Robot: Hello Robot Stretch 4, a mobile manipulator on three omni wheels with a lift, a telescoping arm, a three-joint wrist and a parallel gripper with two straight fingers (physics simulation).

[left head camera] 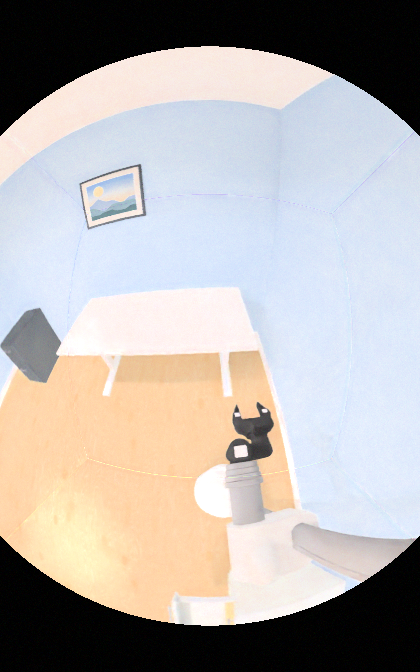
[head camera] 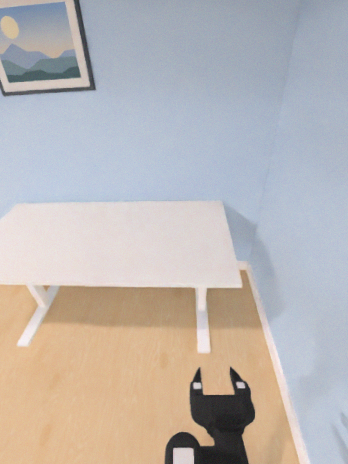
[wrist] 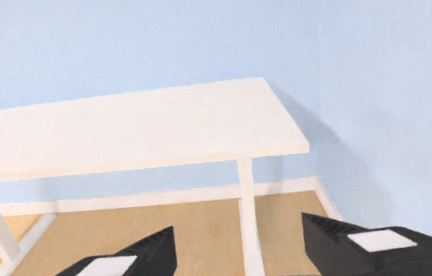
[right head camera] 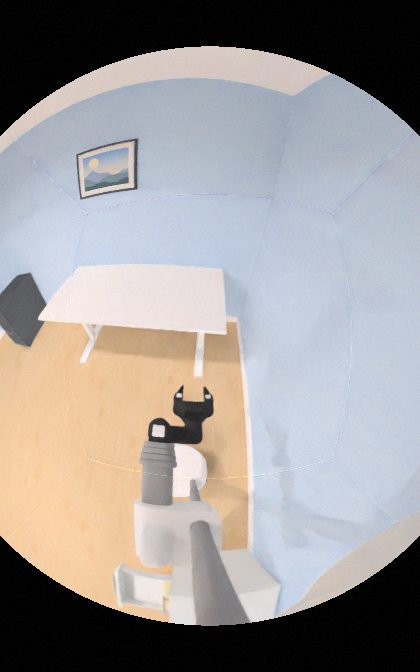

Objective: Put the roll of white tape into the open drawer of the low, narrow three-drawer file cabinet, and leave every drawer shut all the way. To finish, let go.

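Where they show: gripper, between the fingertips: (left head camera: 246, 404) (head camera: 214, 370) (wrist: 238, 239); robot's base, origin of its link: (left head camera: 222, 489).
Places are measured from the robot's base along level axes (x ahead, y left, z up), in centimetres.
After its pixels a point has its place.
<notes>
My gripper (head camera: 216, 373) @[x 37.6, y -8.7, z 85.0 cm] (left head camera: 247, 407) @[x 37.6, y -8.7, z 85.0 cm] (right head camera: 194, 391) (wrist: 238, 239) @[x 37.6, y -8.7, z 85.0 cm] is open and empty, its two black fingers wide apart. It hangs above the floor, in front of the desk's right end. A pale, low file cabinet (left head camera: 312, 582) (right head camera: 260, 575) is cut off at the bottom of both side head views, behind the gripper and partly under the arm. One drawer (left head camera: 175, 610) (right head camera: 118, 586) stands pulled out to its left. Something yellow (left head camera: 229, 612) (right head camera: 167, 592) shows in it near the cabinet. The cabinet's other drawers are hidden. The roll of white tape does not show in any view.
A white desk (head camera: 120, 245) @[x 109.7, y 33.4, z 69.2 cm] (left head camera: 165, 322) @[x 110.2, y 32.4, z 69.2 cm] (right head camera: 145, 295) (wrist: 150, 125) @[x 105.2, y 14.8, z 69.2 cm] stands against the far wall. A dark grey box-shaped piece (left head camera: 35, 345) @[x 124.8, y 215.6, z 40.9 cm] (right head camera: 22, 312) stands left of it. A round white object (left head camera: 211, 492) @[x -0.2, y 8.5, z 18.7 cm] (right head camera: 195, 467) is below the wrist. A wall runs close along the right.
</notes>
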